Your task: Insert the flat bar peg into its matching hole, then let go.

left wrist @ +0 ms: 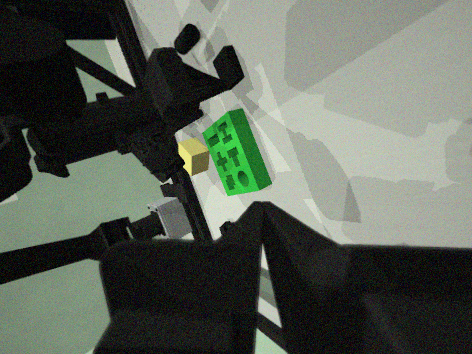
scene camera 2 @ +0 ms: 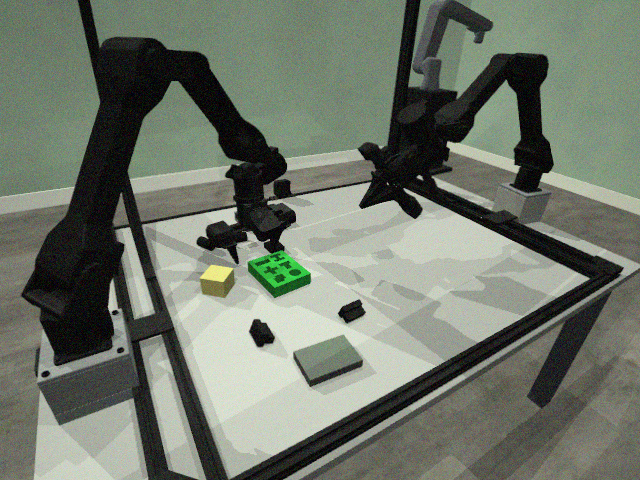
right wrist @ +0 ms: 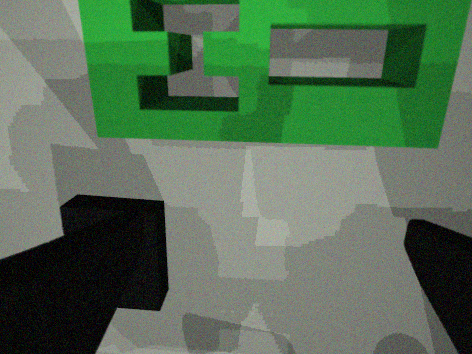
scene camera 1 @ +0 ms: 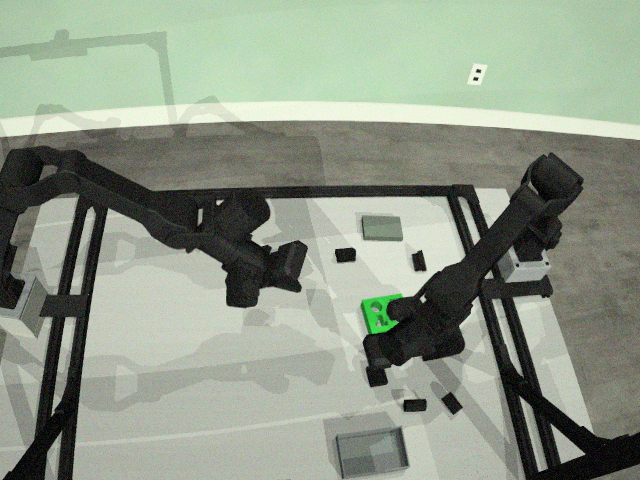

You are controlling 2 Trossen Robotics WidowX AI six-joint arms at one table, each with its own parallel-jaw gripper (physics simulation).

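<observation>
The green board (scene camera 1: 376, 311) (scene camera 2: 279, 276) (left wrist: 241, 154) (right wrist: 333, 112) lies flat on the table. Its long bar-shaped hole (right wrist: 327, 53) is empty and shows the table through it. My right gripper (scene camera 1: 390, 369) (scene camera 2: 253, 250) (right wrist: 274, 227) is open and empty, low over the table just short of the board's edge. Several small black pegs lie loose: two (scene camera 1: 345, 254) (scene camera 1: 418, 261) beyond the board and two (scene camera 1: 414, 405) (scene camera 1: 451, 403) nearer. I cannot tell which is the flat bar. My left gripper (scene camera 1: 296, 264) (scene camera 2: 367, 200) (left wrist: 260, 209) is shut and empty, held high away from the board.
A yellow cube (scene camera 2: 217, 280) (left wrist: 194, 156) sits close beside the board. A flat grey block (scene camera 1: 382, 228) (scene camera 2: 328, 359) lies apart from the board. A grey tray (scene camera 1: 371, 451) stands at the front. A black frame (scene camera 1: 366, 191) borders the table.
</observation>
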